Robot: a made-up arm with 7 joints. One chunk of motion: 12 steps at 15 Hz.
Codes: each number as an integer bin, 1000 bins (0 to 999) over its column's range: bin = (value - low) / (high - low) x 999, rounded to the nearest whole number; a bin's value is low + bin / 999 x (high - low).
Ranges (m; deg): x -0.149..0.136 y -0.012..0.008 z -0.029..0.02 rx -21.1..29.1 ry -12.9..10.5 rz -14..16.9
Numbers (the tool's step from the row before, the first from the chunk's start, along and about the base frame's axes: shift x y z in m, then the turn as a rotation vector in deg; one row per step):
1: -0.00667 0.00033 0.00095 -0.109 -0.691 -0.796
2: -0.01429 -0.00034 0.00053 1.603 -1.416 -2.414
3: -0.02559 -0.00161 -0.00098 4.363 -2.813 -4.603
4: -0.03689 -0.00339 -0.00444 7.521 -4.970 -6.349
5: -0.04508 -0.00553 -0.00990 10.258 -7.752 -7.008
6: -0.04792 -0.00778 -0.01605 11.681 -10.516 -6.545
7: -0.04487 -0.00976 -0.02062 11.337 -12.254 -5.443
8: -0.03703 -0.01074 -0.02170 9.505 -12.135 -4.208
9: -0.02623 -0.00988 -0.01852 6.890 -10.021 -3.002
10: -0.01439 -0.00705 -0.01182 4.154 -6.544 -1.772
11: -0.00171 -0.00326 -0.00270 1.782 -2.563 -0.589
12: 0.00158 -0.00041 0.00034 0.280 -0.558 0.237
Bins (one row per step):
1: 499 616 611 418 521 427
2: 472 582 602 452 490 375
3: 433 519 571 507 431 304
4: 393 430 501 570 339 247
5: 364 323 389 624 220 226
6: 354 211 264 652 102 241
7: 365 112 171 646 28 277
8: 392 63 149 609 33 317
9: 430 106 214 557 123 356
10: 472 247 350 503 271 395
11: 516 437 536 455 441 434
12: 528 579 598 425 527 460

